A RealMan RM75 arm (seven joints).
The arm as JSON. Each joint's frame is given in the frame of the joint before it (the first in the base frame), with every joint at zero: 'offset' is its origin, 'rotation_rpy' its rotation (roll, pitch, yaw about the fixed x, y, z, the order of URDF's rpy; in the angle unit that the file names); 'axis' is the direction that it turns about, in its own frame. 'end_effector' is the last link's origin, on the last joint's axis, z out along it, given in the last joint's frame.
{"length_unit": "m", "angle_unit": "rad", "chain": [
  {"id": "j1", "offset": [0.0, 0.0, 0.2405], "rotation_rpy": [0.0, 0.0, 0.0], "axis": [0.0, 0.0, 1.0]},
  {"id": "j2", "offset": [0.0, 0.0, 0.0], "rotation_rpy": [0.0, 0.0, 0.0], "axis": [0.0, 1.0, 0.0]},
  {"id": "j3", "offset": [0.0, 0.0, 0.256], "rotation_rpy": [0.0, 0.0, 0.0], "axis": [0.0, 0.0, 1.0]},
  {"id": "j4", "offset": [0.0, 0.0, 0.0], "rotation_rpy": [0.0, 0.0, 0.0], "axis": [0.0, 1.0, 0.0]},
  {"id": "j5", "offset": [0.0, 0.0, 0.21], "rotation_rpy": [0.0, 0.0, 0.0], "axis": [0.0, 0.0, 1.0]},
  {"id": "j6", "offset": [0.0, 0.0, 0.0], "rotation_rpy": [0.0, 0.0, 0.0], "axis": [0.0, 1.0, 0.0]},
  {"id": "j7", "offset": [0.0, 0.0, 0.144], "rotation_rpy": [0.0, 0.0, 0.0], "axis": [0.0, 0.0, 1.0]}
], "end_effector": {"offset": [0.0, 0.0, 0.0], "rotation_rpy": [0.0, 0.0, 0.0]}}
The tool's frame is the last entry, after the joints.
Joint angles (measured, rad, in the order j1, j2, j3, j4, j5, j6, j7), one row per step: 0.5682 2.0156 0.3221 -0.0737 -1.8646 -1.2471 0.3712; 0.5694 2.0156 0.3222 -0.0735 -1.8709 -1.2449 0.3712; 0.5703 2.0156 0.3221 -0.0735 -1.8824 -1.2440 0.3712; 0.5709 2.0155 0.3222 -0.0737 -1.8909 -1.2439 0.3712; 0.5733 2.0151 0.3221 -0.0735 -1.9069 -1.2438 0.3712; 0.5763 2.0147 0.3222 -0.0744 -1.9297 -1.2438 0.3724; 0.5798 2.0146 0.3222 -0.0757 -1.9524 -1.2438 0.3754; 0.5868 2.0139 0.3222 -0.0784 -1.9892 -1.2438 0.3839; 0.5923 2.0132 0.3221 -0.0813 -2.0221 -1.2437 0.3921; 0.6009 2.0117 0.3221 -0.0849 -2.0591 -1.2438 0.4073; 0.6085 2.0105 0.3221 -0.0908 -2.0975 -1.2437 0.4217
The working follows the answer.
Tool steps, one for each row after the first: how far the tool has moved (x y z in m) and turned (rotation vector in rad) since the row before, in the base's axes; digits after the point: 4 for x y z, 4 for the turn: -0.0004 0.0003 -0.0009 -0.0057 -0.0032 0.0015; -0.0007 0.0000 -0.0015 -0.0095 -0.0058 0.0043; -0.0005 0.0000 -0.0010 -0.0066 -0.0043 0.0035; -0.0015 0.0004 -0.0019 -0.0127 -0.0080 0.0083; -0.0018 0.0003 -0.0025 -0.0177 -0.0110 0.0108; -0.0019 0.0004 -0.0026 -0.0182 -0.0095 0.0109; -0.0033 0.0010 -0.0038 -0.0299 -0.0130 0.0179; -0.0025 0.0005 -0.0032 -0.0268 -0.0119 0.0146; -0.0034 0.0013 -0.0032 -0.0313 -0.0089 0.0169; -0.0025 0.0008 -0.0030 -0.0314 -0.0126 0.0151
Tool pose at each row, in the base's axes (x y z in m, rotation vector in rad; rounded; the steps above come from the unrounded poses): 0.3288 0.3647 0.0390 -1.6706 0.4256 0.7252; 0.3284 0.3650 0.0381 -1.6773 0.4246 0.7229; 0.3276 0.3650 0.0366 -1.6894 0.4211 0.7201; 0.3271 0.3650 0.0356 -1.6979 0.4179 0.7182; 0.3256 0.3654 0.0337 -1.7148 0.4109 0.7159; 0.3238 0.3658 0.0312 -1.7381 0.4017 0.7123; 0.3219 0.3662 0.0286 -1.7614 0.3936 0.7099; 0.3186 0.3672 0.0249 -1.7989 0.3817 0.7082; 0.3161 0.3677 0.0216 -1.8321 0.3721 0.7052; 0.3128 0.3690 0.0184 -1.8692 0.3640 0.7062; 0.3102 0.3698 0.0154 -1.9071 0.3550 0.7022

